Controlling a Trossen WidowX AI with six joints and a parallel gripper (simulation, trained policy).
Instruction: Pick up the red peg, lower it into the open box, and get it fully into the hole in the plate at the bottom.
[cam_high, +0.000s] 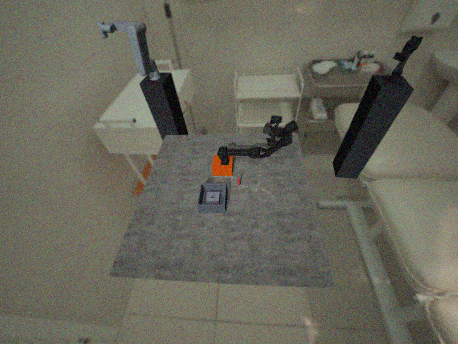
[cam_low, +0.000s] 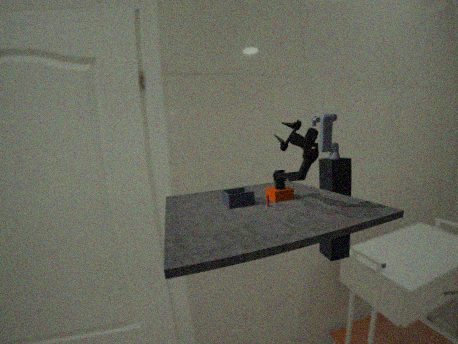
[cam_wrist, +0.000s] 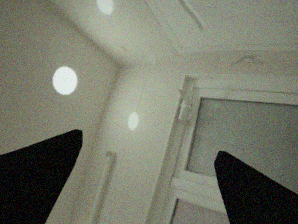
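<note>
Right now the red peg is 470 mm below my gripper tip, 180 mm to the right of it and 30 mm ahead of it. Also, from my gripper tip: grey-blue box: 480 mm below, 340 mm to the right, 200 mm ahead.
</note>
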